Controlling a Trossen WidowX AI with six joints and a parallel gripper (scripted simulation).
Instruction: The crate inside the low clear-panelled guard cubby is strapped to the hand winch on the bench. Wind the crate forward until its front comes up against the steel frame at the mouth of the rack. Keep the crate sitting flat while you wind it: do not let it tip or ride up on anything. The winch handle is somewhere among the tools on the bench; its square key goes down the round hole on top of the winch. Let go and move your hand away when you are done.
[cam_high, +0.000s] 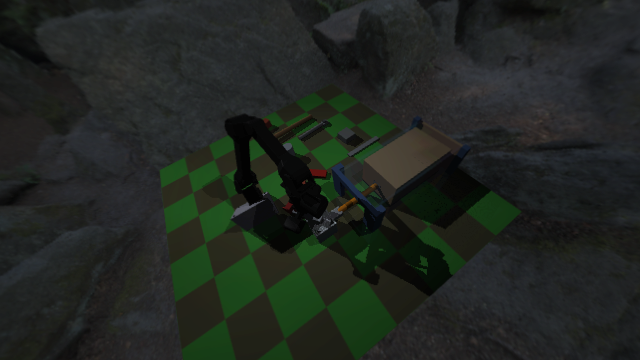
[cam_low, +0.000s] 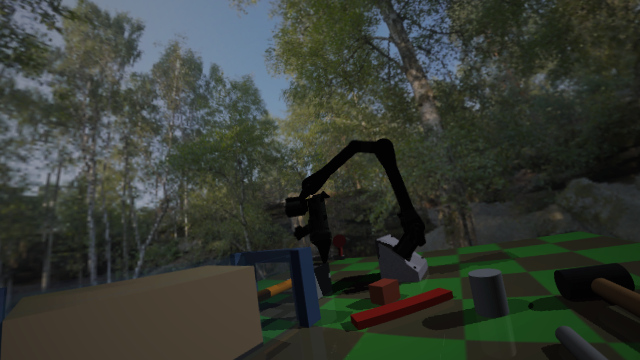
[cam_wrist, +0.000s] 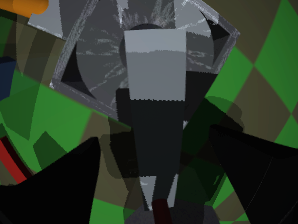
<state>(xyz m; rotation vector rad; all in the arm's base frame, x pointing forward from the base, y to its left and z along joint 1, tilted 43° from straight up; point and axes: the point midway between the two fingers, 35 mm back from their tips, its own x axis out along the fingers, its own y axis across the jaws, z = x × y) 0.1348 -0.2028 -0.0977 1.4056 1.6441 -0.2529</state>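
Now: gripper tip 10 mm past the winch handle, 10 mm to the right of it and 20 mm below it. The rest, counted from my gripper tip: winch 10 mm ahead, 50 mm to the right, 60 mm below; then blue steel frame 190 mm ahead, 50 mm to the right, 10 mm above; then red grip 30 mm behind, 50 mm to the left, 40 mm above.
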